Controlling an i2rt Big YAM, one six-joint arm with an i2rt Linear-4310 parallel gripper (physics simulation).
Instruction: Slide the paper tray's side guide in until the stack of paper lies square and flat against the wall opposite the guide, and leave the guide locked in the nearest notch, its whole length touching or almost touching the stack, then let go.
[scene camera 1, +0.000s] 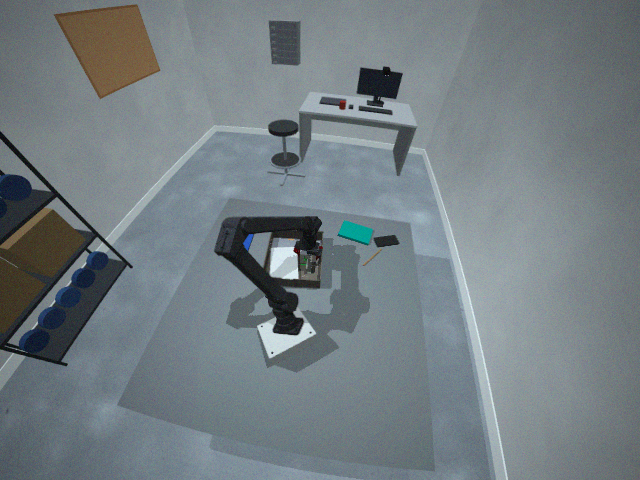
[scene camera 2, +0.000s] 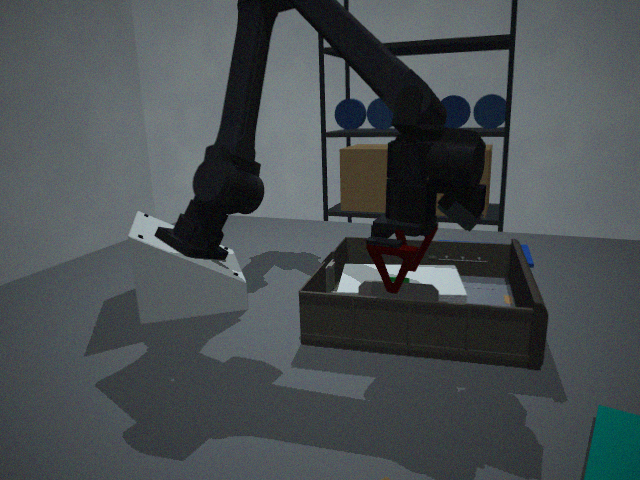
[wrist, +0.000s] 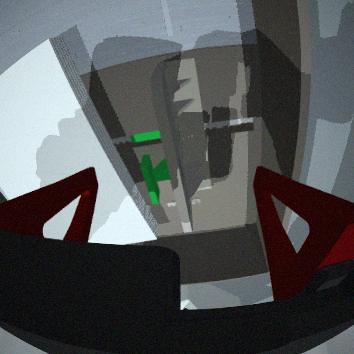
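Pixels of known places: gripper, fingertip midpoint: (scene camera 1: 307, 257) (scene camera 2: 402, 281) (wrist: 175, 175); arm's base, link origin: (scene camera 1: 288, 326) (scene camera 2: 191, 247).
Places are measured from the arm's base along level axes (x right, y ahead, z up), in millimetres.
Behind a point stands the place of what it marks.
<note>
The brown tray (scene camera 1: 316, 283) @[z -45, x 41, y 265 mm] (scene camera 2: 382, 320) @[z -49, x 27, y 387 mm] (wrist: 220, 255) @[z -45, x 10, y 260 mm] stands on the grey mat. The white paper stack (scene camera 1: 283, 260) @[z -59, x -177, y 346 mm] (scene camera 2: 434, 276) @[z -59, x -202, y 386 mm] (wrist: 30, 115) @[z -59, x -165, y 401 mm] lies inside it, askew: in the wrist view its near corner is close to the side guide and a gap widens toward the far end. The grey side guide (scene camera 2: 423, 292) @[z -31, x -55, y 416 mm] (wrist: 164, 110) @[z -20, x -57, y 422 mm] stands upright, with a green latch piece (wrist: 150, 180) @[z -18, x -63, y 378 mm] on its stack side. My gripper (scene camera 1: 308, 249) @[z -17, x -49, y 385 mm] (scene camera 2: 403, 279) @[z -17, x -49, y 385 mm] (wrist: 175, 175) @[z -17, x -49, y 385 mm] is open and empty above the guide; the left finger shows over the paper, the right over the tray's side. Notch engagement cannot be told.
A blue object (scene camera 1: 248, 241) @[z -91, x -443, y 418 mm] (scene camera 2: 526, 255) @[z -91, x -506, y 498 mm] is beyond the tray's far side. A teal block (scene camera 1: 355, 232) @[z -81, x 156, y 706 mm] (scene camera 2: 612, 444) @[z -81, x 121, y 670 mm], a black flat item (scene camera 1: 386, 240) @[z -91, x 358, y 719 mm] and a thin wooden stick (scene camera 1: 372, 257) @[z -92, x 294, y 559 mm] lie on the tray's other side. The white arm base (scene camera 1: 281, 345) @[z 38, x 8, y -91 mm] (scene camera 2: 186, 289) @[z -48, x 68, y 51 mm] stands nearby.
</note>
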